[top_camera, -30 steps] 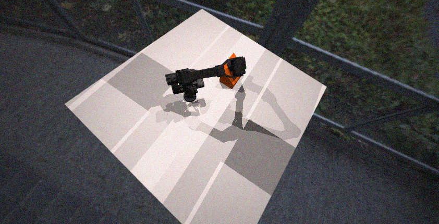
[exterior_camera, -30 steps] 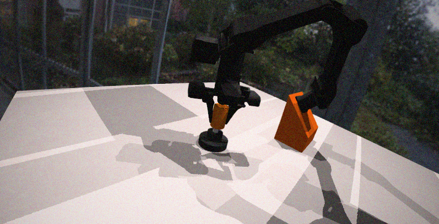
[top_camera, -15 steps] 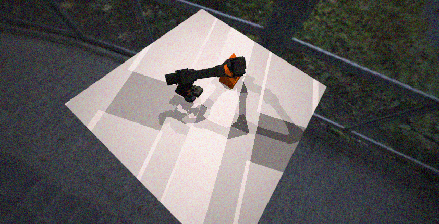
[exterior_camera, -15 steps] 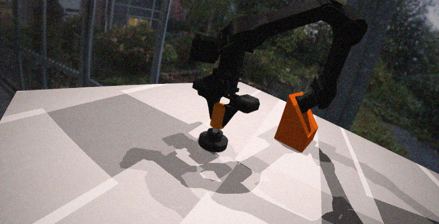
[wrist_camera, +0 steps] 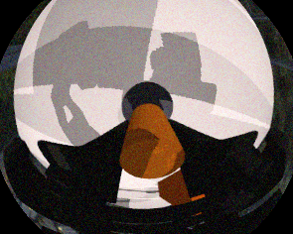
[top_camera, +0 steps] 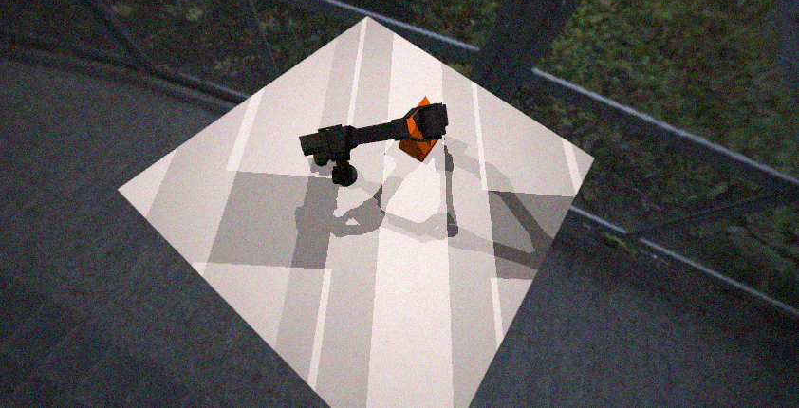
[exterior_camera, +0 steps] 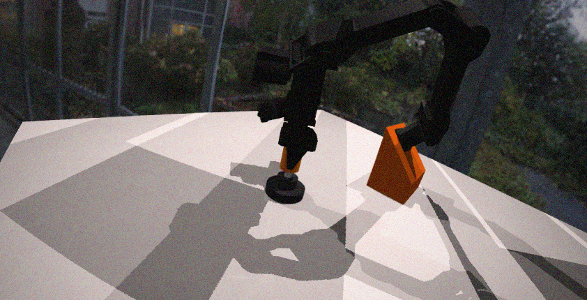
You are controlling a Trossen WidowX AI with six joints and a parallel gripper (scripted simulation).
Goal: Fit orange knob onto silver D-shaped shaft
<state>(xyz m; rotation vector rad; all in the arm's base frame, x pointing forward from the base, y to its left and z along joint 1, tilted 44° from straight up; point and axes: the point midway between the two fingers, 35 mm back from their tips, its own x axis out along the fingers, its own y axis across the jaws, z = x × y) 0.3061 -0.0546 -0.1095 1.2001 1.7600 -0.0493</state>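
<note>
Right now my gripper tip is 40 mm above the pedestal. Round my gripper tip: orange knob (30 mm above).
</note>
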